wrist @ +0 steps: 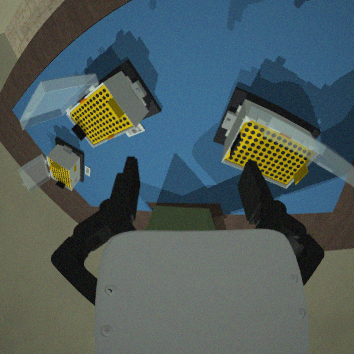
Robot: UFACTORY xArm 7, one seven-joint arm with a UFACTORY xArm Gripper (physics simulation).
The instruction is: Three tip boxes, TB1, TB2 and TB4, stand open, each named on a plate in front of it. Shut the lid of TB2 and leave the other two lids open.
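Places are measured from the arm's base along level axes (x ahead, y left, z up), in centimetres.
Pixels of known places: gripper, fingertip midpoint: (191, 171).
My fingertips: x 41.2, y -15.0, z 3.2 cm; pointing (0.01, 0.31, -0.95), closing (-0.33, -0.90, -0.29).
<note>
Behind a point stands the place of what it marks.
TB2 (272, 155) {x 33.4, y -22.7, z -7.7 cm}, the large box with a yellow tip rack at the right, stands open. Its clear lid (332, 159) {x 40.2, y -27.3, z 0.8 cm} sticks out past the box's right side. Its name plate does not show. TB1 (100, 117) {x 42.9, y 2.7, z -7.8 cm}, the large box at the upper left, has its clear lid (59, 97) {x 49.4, y 5.5, z -4.7 cm} open to the left; its plate (135, 130) {x 36.2, y 1.7, z -13.3 cm} is partly hidden and not readable. TB4 (71, 159) {x 32.6, y 24.7, z -10.6 cm}, the small box at the far left, has its clear lid (34, 172) {x 35.0, y 36.3, z -3.5 cm} open; its plate (87, 171) {x 25.3, y 26.1, z -13.3 cm} is too small to read. My gripper (191, 171) {x 41.2, y -15.0, z 3.2 cm} is open and empty. Its right finger overlaps TB2's near edge in view.
The boxes stand on a blue table surface (175, 110) {x 38.9, y -7.7, z -13.5 cm} with a dark brown rim (47, 42) {x 61.0, y 13.0, z -13.8 cm}. A dark green block-like part (180, 219) {x 10.4, y -1.3, z -9.6 cm} shows at the near rim, between the finger bases. Dark shadows lie behind and around the boxes. Beige floor shows beyond the rim.
</note>
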